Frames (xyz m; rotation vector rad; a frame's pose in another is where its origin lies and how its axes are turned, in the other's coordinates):
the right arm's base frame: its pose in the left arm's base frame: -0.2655 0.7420 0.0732 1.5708 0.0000 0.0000
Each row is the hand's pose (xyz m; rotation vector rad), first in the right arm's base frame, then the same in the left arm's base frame.
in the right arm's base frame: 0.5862 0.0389 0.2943 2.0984 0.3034 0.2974
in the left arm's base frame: 0.3207 0.4477 0.1121 -2.5543 -0.0047 -0.4695
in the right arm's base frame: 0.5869 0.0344 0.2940 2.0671 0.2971 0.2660
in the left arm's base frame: 0.3214 0.4480 0.1076 -2.5919 -0.0247 -0.4467
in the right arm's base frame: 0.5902 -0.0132 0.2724 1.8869 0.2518 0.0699
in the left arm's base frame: 0.3247 0.4696 0.0600 -2.8004 -0.1571 -0.2779
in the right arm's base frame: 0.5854 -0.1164 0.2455 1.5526 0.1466 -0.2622
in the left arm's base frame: 0.3199 0.4965 -0.0432 3.1052 0.4072 -0.1151
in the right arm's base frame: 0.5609 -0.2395 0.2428 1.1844 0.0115 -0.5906
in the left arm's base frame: 0.2954 0.4992 -0.1663 2.6913 0.5620 -0.5405
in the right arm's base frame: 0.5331 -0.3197 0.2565 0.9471 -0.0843 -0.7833
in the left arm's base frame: 0.2676 0.4855 -0.2465 2.4103 0.6269 -0.7781
